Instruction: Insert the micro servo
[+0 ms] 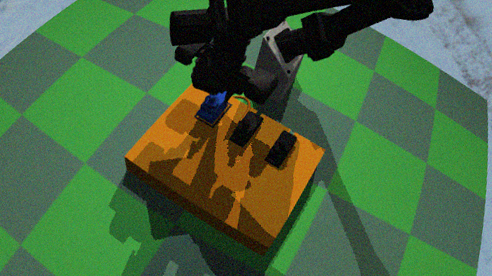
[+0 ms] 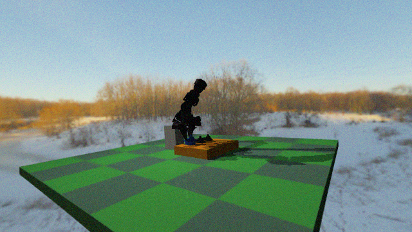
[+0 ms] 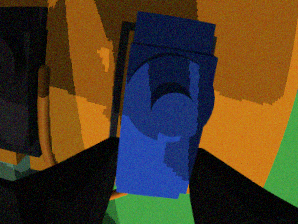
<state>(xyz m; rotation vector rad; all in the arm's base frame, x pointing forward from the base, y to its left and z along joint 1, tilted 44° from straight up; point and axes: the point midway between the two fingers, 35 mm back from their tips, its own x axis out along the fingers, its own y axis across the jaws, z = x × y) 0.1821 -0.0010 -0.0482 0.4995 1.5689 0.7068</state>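
Right now the orange deck is 12 cm ahead of my gripper tip, 9 cm to the left of it and 5 cm below it.
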